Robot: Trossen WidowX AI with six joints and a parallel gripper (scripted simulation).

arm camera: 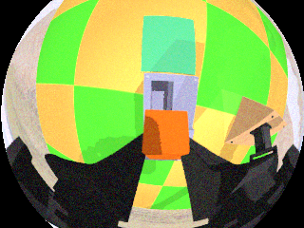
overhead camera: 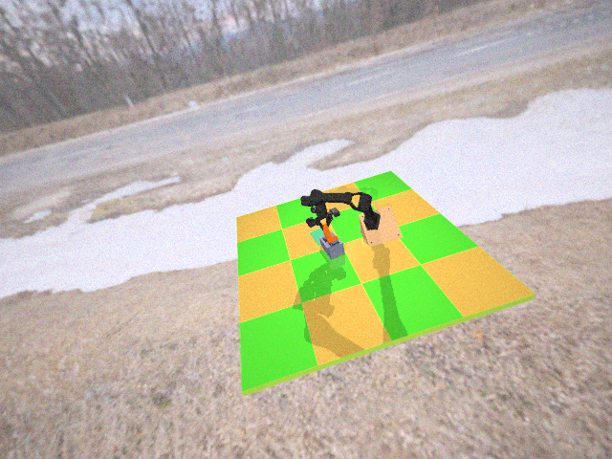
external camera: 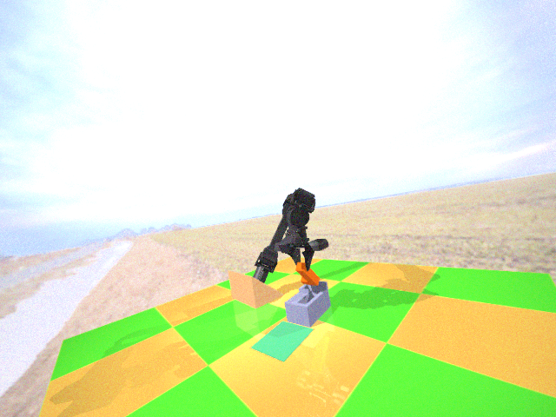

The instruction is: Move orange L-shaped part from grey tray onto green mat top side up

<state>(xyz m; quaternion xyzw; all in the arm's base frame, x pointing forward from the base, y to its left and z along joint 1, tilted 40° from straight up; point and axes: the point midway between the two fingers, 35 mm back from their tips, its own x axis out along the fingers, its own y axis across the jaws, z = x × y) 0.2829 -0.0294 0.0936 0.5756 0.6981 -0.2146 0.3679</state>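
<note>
Right now the green mat is 170 mm below my gripper tip, 140 mm to the right of it and 20 mm ahead of it. Also, from my gripper tip: orange L-shaped part (30 mm to the left, 30 mm below, 20 mm behind).
</note>
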